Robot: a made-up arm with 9 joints.
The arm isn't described. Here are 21 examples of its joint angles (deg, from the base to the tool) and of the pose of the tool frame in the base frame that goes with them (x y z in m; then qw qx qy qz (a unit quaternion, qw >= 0)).
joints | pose
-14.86 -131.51 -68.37 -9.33 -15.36 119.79 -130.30 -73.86 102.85 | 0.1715 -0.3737 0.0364 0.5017 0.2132 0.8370 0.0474
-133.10 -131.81 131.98 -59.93 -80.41 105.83 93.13 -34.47 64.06 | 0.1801 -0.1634 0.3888 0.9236 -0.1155 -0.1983 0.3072
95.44 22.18 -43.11 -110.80 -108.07 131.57 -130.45 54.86 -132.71 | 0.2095 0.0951 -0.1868 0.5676 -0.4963 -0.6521 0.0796
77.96 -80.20 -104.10 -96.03 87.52 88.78 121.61 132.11 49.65 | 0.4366 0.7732 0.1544 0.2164 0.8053 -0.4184 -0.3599
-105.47 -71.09 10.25 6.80 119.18 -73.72 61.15 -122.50 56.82 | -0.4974 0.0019 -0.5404 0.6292 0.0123 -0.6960 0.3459
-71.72 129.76 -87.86 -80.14 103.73 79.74 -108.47 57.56 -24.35 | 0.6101 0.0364 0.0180 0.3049 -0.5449 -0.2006 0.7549
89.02 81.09 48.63 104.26 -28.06 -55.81 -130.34 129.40 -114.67 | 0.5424 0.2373 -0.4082 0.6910 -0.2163 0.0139 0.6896
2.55 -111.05 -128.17 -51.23 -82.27 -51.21 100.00 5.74 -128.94 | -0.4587 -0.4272 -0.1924 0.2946 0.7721 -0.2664 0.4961
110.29 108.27 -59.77 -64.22 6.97 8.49 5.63 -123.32 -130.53 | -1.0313 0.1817 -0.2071 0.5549 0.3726 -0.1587 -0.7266
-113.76 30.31 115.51 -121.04 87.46 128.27 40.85 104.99 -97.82 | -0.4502 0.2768 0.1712 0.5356 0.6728 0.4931 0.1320
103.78 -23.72 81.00 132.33 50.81 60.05 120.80 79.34 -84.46 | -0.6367 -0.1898 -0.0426 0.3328 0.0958 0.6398 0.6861
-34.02 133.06 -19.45 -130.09 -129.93 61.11 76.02 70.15 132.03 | -0.0596 -0.7296 -0.1360 0.3136 -0.4301 -0.7382 -0.4144
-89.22 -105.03 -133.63 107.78 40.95 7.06 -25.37 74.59 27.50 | 0.1151 -0.8742 -0.0149 0.4358 -0.5075 0.6424 0.3741
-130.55 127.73 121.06 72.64 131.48 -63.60 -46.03 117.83 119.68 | -0.2620 0.2468 -0.5224 0.1489 0.1003 0.6245 -0.7601
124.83 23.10 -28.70 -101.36 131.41 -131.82 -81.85 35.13 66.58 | -0.6898 0.3332 -0.5888 0.0189 -0.5751 -0.3569 -0.7359
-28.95 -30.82 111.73 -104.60 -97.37 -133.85 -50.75 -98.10 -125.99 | -0.0395 -0.7070 -0.1673 0.4727 0.4026 -0.7734 0.1278
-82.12 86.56 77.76 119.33 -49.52 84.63 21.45 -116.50 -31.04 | 0.2915 0.5340 0.3052 0.1365 -0.1776 0.1384 0.9647
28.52 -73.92 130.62 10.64 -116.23 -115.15 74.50 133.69 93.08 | 0.2374 -0.5693 -0.0553 0.1406 -0.5397 0.3019 0.7732
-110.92 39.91 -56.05 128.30 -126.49 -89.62 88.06 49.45 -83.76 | -0.0937 -0.0902 -0.1562 0.2866 0.5230 -0.3216 0.7355
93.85 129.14 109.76 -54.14 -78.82 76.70 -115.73 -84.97 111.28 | -0.4387 0.0510 -0.4977 0.3486 -0.8015 -0.4637 0.1453
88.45 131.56 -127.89 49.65 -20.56 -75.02 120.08 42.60 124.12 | -0.5424 0.3810 -0.6353 0.6938 0.7010 0.0128 0.1648
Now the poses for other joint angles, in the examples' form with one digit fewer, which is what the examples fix.
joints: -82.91 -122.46 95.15 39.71 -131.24 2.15 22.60 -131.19 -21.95
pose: -0.037 -0.412 0.221 0.986 0.030 0.115 0.116
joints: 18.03 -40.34 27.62 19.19 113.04 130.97 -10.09 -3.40 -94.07
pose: 0.236 -0.008 0.076 0.321 0.123 0.509 0.789
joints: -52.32 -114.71 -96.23 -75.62 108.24 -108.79 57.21 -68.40 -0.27
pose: -0.547 0.079 -0.593 0.176 0.687 -0.617 -0.342
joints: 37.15 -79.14 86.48 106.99 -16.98 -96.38 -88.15 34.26 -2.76
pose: 0.104 0.213 0.303 0.355 0.738 -0.287 0.498
